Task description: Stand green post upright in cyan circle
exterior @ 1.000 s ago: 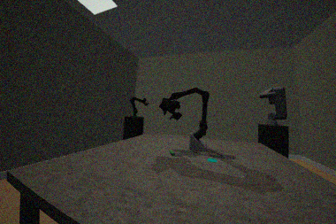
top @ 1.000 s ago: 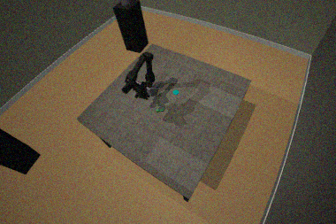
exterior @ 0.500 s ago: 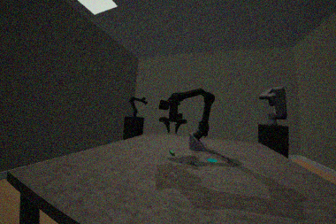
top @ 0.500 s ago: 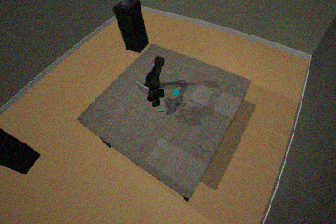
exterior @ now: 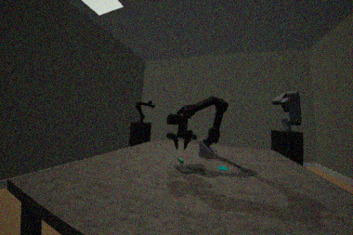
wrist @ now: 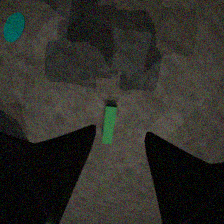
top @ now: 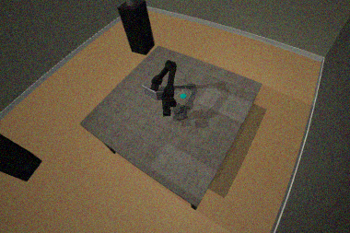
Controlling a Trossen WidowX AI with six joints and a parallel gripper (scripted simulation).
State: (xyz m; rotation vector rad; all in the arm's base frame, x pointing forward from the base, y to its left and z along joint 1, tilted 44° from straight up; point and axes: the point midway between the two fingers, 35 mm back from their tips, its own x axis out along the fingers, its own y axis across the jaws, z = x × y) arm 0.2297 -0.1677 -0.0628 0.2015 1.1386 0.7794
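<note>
Right now the green post is 70 mm below my gripper tip and 30 mm behind it. Also, from my gripper tip: cyan circle (260 mm to the left, 80 mm below, 20 mm ahead).
</note>
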